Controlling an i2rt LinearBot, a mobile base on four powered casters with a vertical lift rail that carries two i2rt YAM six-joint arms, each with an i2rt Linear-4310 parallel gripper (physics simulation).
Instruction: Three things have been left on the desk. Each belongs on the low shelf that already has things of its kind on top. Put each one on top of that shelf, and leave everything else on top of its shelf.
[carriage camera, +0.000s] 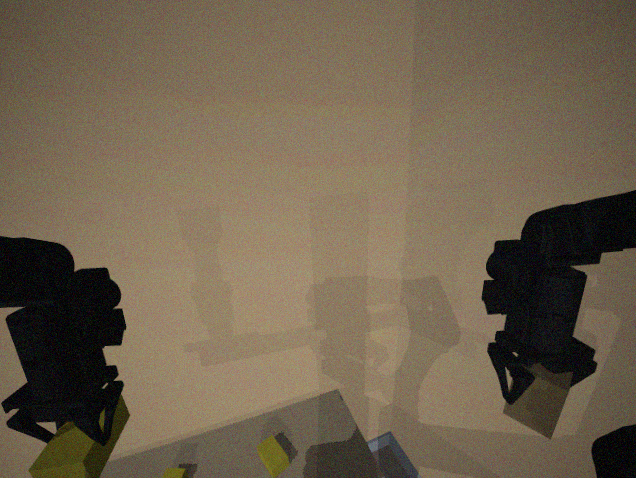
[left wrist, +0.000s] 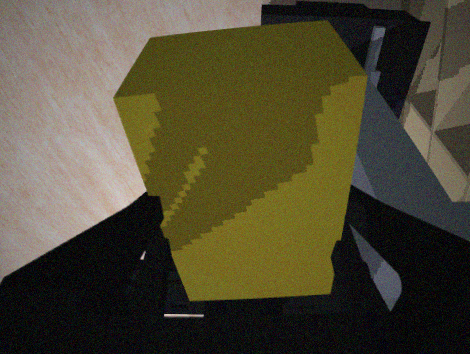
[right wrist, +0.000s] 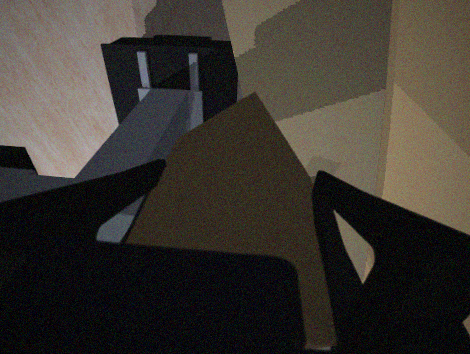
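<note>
My left gripper is shut on a large yellow block, held at the lower left of the carriage view. My right gripper is shut on a brown block, held at the lower right. A low shelf's grey-brown top shows at the bottom of the carriage view. A small yellow block sits on it, and another yellow block is cut off by the lower edge. Both held blocks are apart from this top.
A tan shelf top lies beyond the brown block in the right wrist view, against a wall. Tan shelf compartments show at the right of the left wrist view. A blue-grey piece lies beside the shelf's right end. The black base shows below.
</note>
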